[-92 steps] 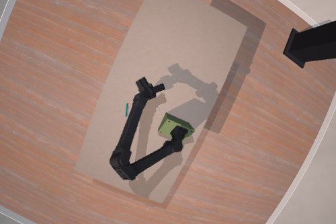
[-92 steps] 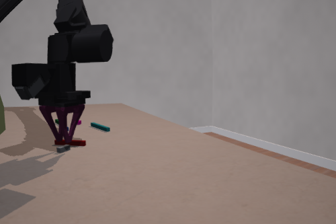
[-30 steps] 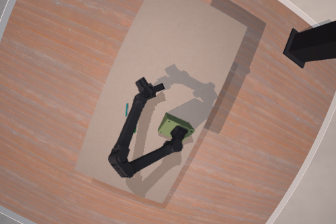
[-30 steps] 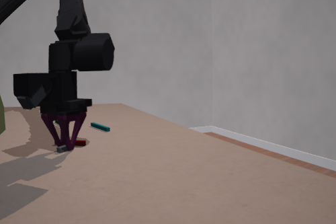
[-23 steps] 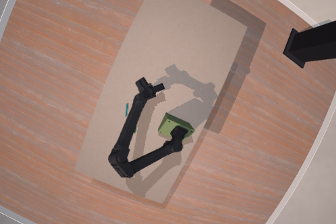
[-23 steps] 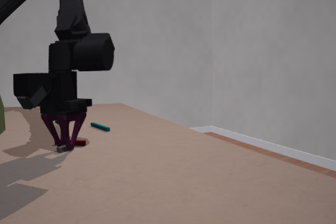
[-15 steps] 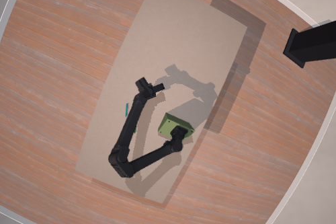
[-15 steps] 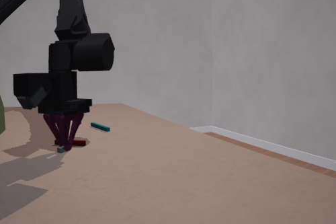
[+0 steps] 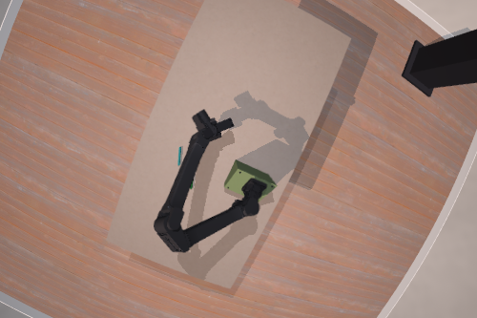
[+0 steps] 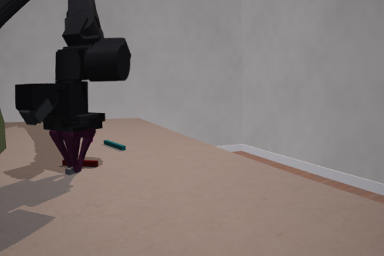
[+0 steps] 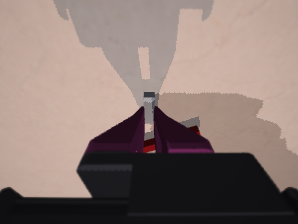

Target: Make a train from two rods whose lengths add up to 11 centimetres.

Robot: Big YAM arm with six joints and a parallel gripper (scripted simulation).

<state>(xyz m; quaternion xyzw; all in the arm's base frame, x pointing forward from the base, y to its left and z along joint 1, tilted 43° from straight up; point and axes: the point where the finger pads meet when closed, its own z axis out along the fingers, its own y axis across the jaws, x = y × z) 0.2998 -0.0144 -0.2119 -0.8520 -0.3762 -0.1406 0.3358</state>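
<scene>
My gripper is now 1 cm short of the red rod, 4 cm to the right of it and 1 cm above it. From my hand the other things lie so: grey rod: 1 cm below; then blue rod: 20 cm to the left, 1 cm below; then turquoise rod: 10 cm ahead, 21 cm to the left, 1 cm below.
</scene>
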